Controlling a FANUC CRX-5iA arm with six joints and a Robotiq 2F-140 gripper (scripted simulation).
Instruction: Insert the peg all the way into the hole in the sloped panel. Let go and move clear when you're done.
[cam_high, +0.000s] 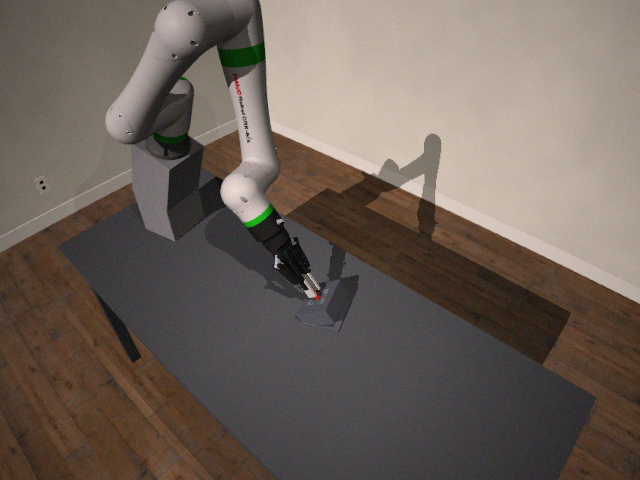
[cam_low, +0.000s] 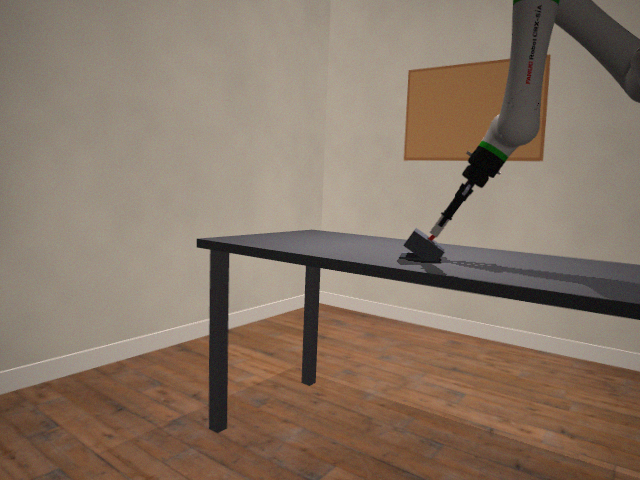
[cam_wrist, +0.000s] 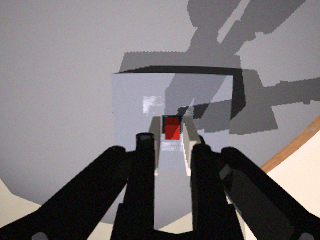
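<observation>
Now: the red peg 10 mm ahead of my hand and 30 mm below it.
</observation>
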